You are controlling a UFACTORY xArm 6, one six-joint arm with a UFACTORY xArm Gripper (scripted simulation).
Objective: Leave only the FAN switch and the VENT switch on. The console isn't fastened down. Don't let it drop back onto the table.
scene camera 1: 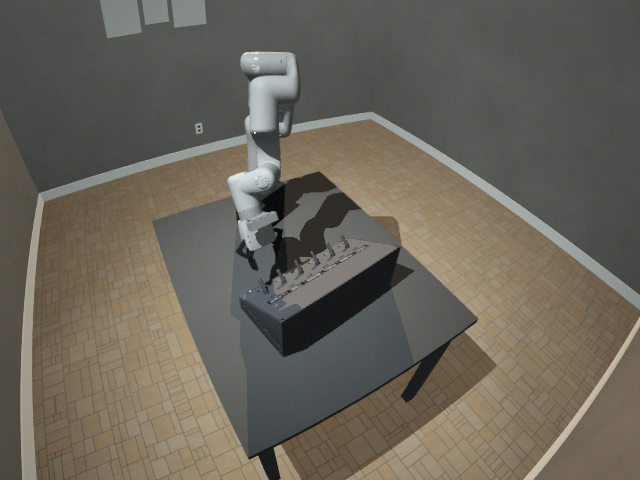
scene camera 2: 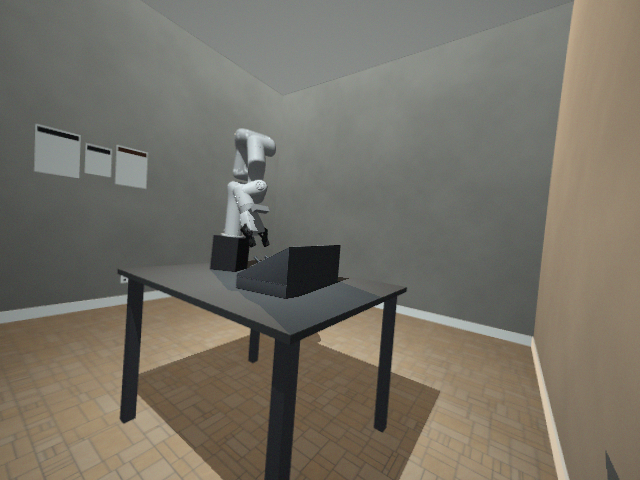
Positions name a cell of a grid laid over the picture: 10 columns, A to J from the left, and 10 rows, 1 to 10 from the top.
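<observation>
Dark wedge-shaped console (scene camera 2: E6) visible.
</observation>
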